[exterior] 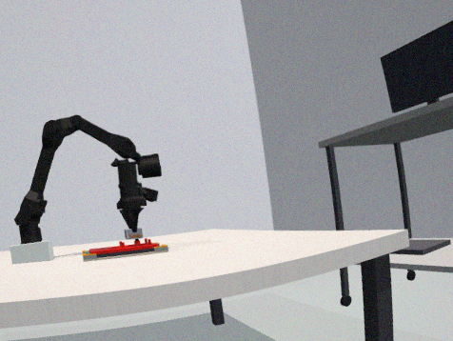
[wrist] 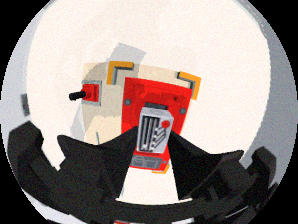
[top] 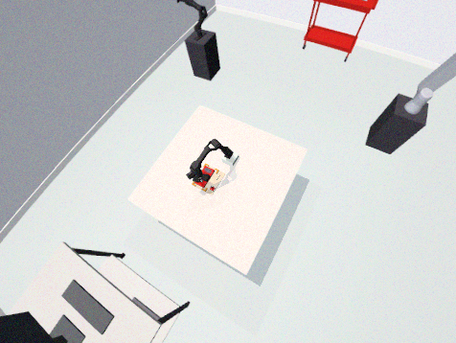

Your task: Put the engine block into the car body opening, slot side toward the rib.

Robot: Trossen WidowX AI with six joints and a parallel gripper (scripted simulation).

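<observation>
The grey engine block lies 10 mm below my gripper tip.
</observation>
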